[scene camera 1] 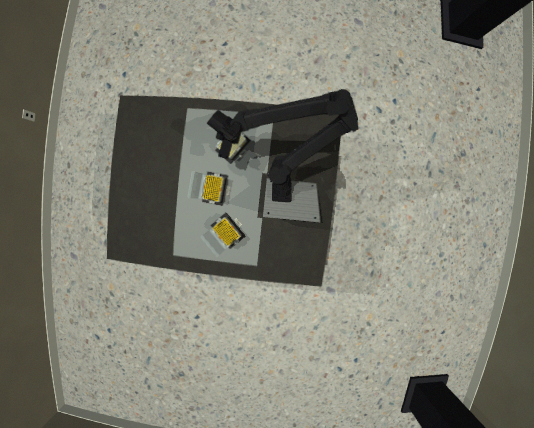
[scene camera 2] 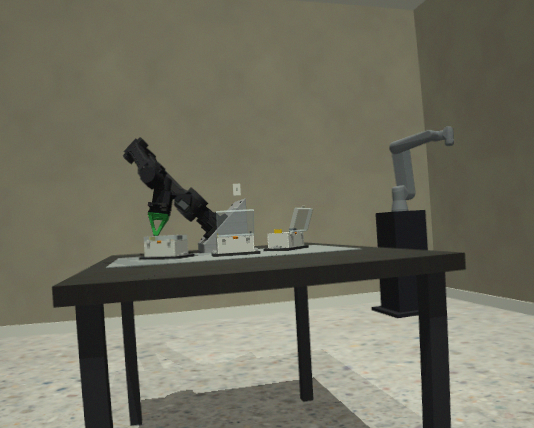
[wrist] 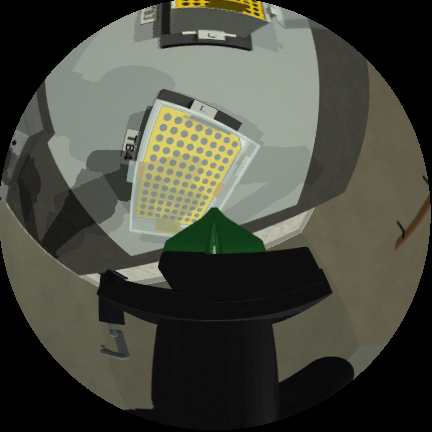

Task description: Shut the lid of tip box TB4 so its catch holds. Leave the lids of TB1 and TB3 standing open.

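Places are measured from the arm's base along level axes (x back, y right, z up), in centimetres.
Pixels of known places: gripper, fingertip midpoint: (scene camera 2: pixel 155 235) (wrist: pixel 213 212); arm's base, link origin: (scene camera 1: pixel 281 192) (scene camera 2: pixel 216 227).
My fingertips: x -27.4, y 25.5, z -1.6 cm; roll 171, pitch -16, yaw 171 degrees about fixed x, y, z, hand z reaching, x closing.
Observation:
Ahead of a thing's pixels: the offset from my fingertips to its top centre. "spot": to the spot under its first point. Level surfaces: height alone.
Tip box TB4 {dy -4.1, dx +2.9, dz -0.1 cm} (scene camera 1: pixel 240 145) (scene camera 2: pixel 162 248) (wrist: pixel 187 160) stands at an angle on the grey mat. Its clear lid {spot: dy -5.1, dx -3.9, dz -0.1 cm} (wrist: pixel 248 153) lies down over the yellow rack; whether the catch holds cannot be told. My gripper (scene camera 2: pixel 156 234) (wrist: pixel 213 212) is shut and empty, with its green fingertips at or just above the lid near one edge; contact is unclear. In scene camera 1 the arm hides the fingertips. TB3 (scene camera 1: pixel 214 188) (scene camera 2: pixel 235 244) (wrist: pixel 215 25) is the middle box, its lid {spot: dy -25.5, dx -13.2, dz +2.8 cm} (scene camera 2: pixel 237 222) standing open. The third box, TB1 {dy -45.8, dx +3.3, dz -1.2 cm} (scene camera 1: pixel 227 231) (scene camera 2: pixel 285 240), has its lid (scene camera 2: pixel 301 219) open.
The pale grey mat {dz -7.8 cm} (scene camera 1: pixel 192 240) (scene camera 2: pixel 330 248) lies on the dark table (scene camera 1: pixel 145 175) (scene camera 2: pixel 260 281). The arm's base plate (scene camera 1: pixel 305 205) is beside the mat. A second grey arm (scene camera 2: pixel 404 172) stands on a black pedestal (scene camera 2: pixel 400 240) beyond the table.

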